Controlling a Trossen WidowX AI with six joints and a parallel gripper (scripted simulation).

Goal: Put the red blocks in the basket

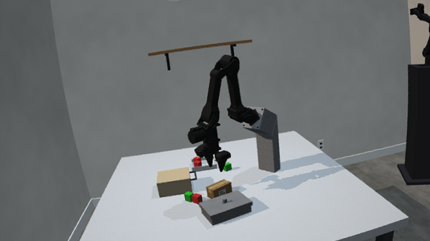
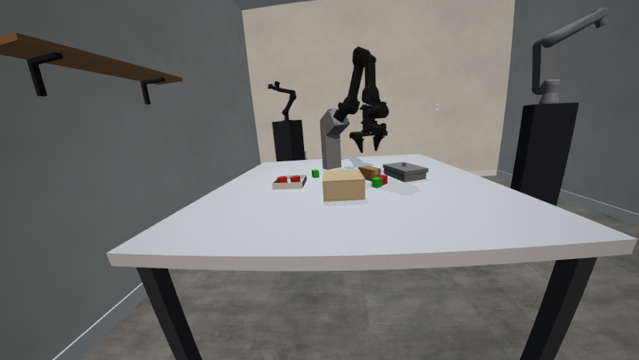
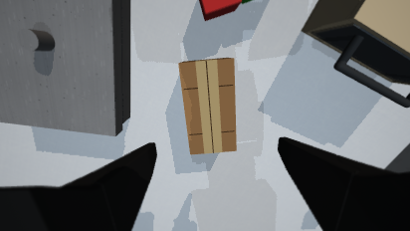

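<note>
Now: the shallow basket 21 cm ahead of my hand, 33 cm to the right of it and 16 cm below it. The rest, counted from my hand: cardboard box 13 cm below; then knobbed lid 8 cm behind, 16 cm to the left, 12 cm below; then dark grey box 8 cm behind, 15 cm to the left, 15 cm below.
</note>
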